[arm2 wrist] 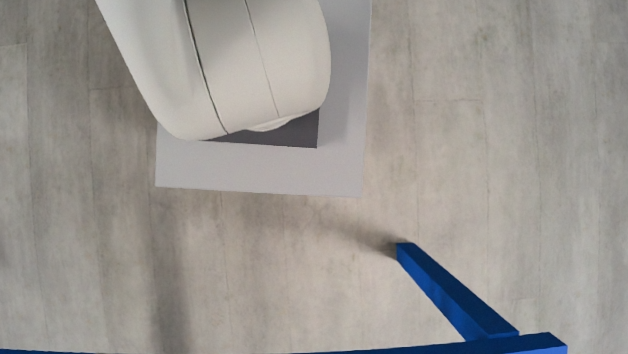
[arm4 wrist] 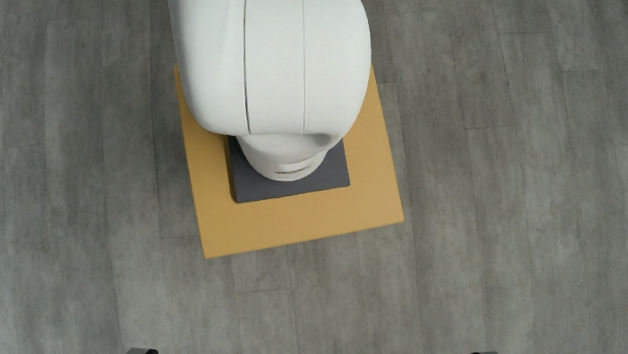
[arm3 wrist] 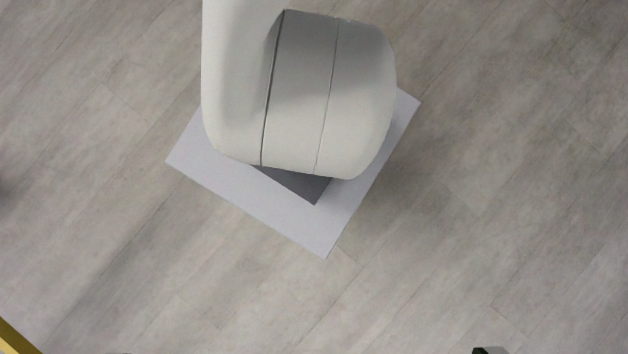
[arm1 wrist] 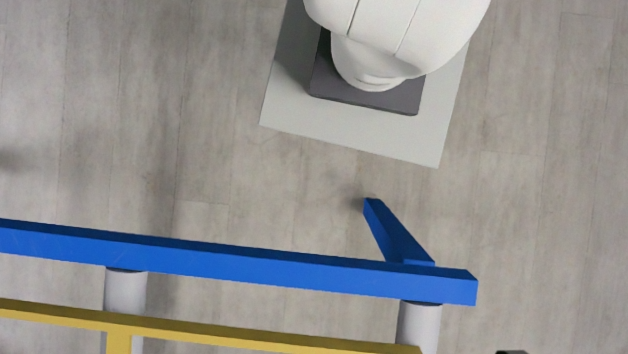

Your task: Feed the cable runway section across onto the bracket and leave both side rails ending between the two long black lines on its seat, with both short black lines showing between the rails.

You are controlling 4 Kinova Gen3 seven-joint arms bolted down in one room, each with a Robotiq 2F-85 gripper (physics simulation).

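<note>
The yellow runway section [arm1 wrist: 200, 332] shows in part along the bottom of the arm1 wrist view, one side rail and a rung, beside grey rollers. A yellow piece [arm3 wrist: 17, 340], probably a rail, crosses the lower left corner of the arm3 wrist view. The bracket and its black lines do not show. Arm1's gripper [arm1 wrist: 317, 352] looks open; one fingertip shows at the lower right edge, the other is out of sight. Arm2's gripper is not in view. Arm3's gripper [arm3 wrist: 300, 352] and arm4's gripper [arm4 wrist: 312, 352] are open, with wide-set fingertips at the bottom edge.
A blue stand [arm1 wrist: 250, 270] [arm2 wrist: 440, 295] with a slanting foot carries grey rollers [arm1 wrist: 125, 290] beside the runway. Arm bases stand on grey plinths [arm1 wrist: 350, 135] [arm2 wrist: 260, 175] [arm3 wrist: 290, 220] and a yellow plinth [arm4 wrist: 300, 220], with white arm links over them.
</note>
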